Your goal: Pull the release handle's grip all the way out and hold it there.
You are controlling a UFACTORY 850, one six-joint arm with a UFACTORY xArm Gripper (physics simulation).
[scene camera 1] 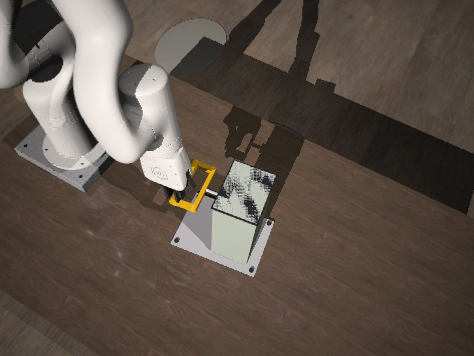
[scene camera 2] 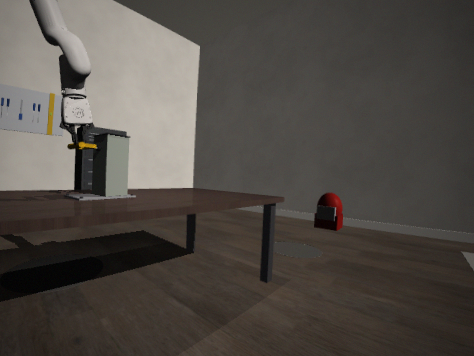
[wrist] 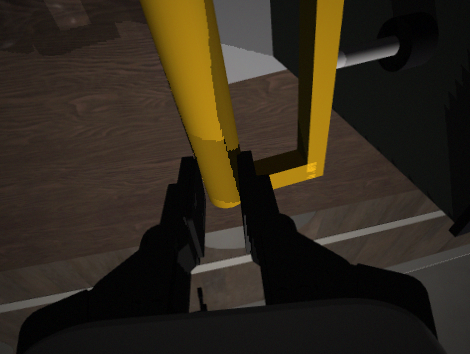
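The release handle (scene camera 1: 205, 189) (scene camera 2: 87, 146) is a yellow rectangular frame on a pale shaft (wrist: 372, 52) that comes out of the side of a pale green box (scene camera 1: 232, 237) (scene camera 2: 116, 165). The frame stands a short way off the box, with a length of shaft showing between. Its thick round grip bar (wrist: 192, 85) is on the side away from the box. My gripper (scene camera 1: 175, 196) (scene camera 2: 80, 142) (wrist: 220, 176) is shut on the grip bar near one end, one finger on each side. In scene camera 1 the fingers and wrist hide part of the bar.
The box stands on a light bolted plate (scene camera 1: 260, 247) on the brown wooden table (scene camera 1: 340, 260) (scene camera 2: 210, 197). The arm's grey base (scene camera 1: 82, 181) is at the left. A dark upright unit (scene camera 2: 83, 172) shows behind the box. A red rounded object (scene camera 2: 330, 205) is beyond the table.
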